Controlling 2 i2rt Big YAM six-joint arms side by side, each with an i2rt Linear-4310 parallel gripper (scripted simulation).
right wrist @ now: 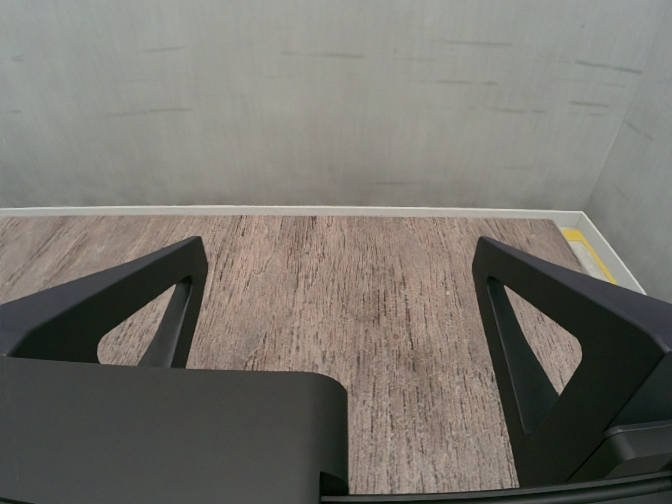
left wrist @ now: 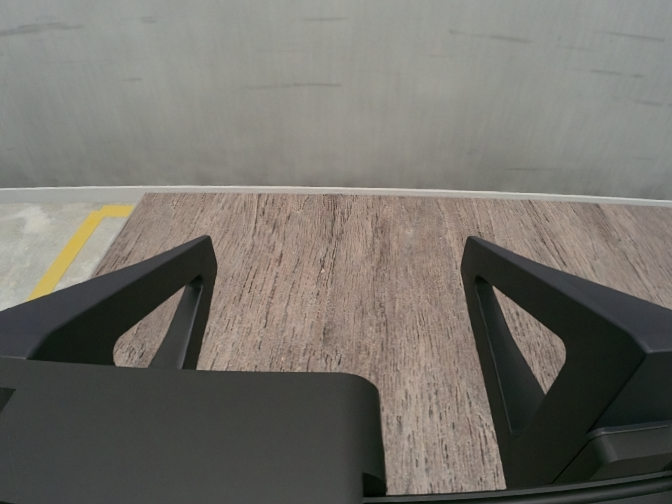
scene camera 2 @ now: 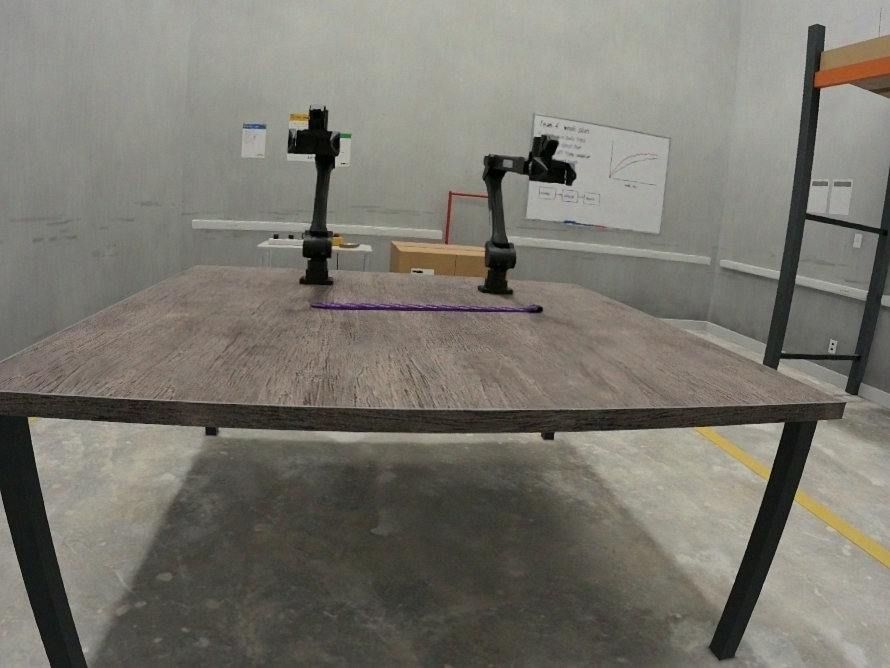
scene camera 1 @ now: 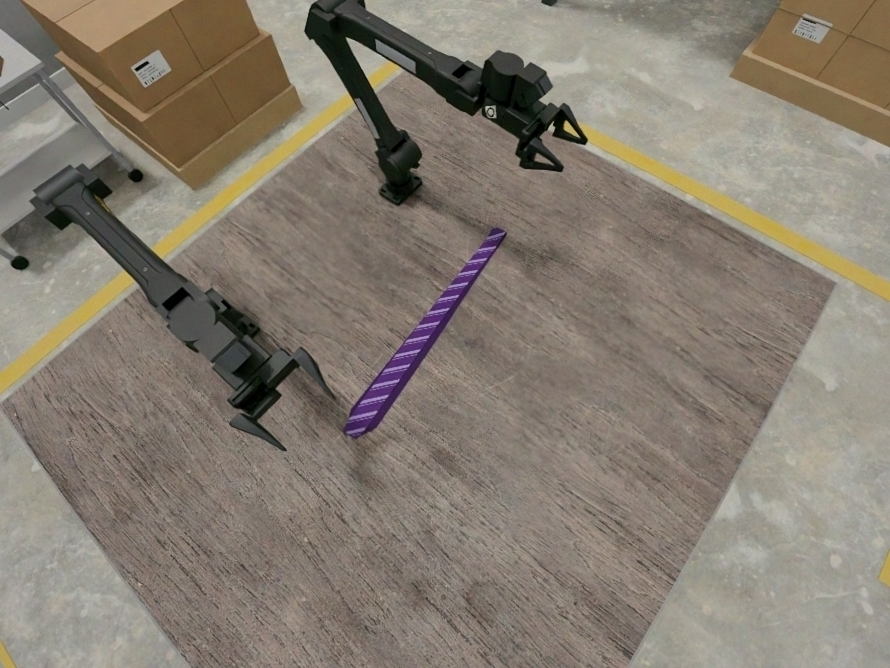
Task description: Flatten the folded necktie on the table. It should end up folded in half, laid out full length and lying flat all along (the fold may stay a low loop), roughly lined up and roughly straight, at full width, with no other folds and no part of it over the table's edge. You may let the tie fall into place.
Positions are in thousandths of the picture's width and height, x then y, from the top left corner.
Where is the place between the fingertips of my right gripper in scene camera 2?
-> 350,212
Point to a purple striped necktie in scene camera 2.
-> At 372,459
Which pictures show my left gripper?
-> The left wrist view, scene camera 2 and scene camera 1 only.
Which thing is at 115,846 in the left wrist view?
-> My left gripper.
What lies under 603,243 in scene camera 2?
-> My left gripper.
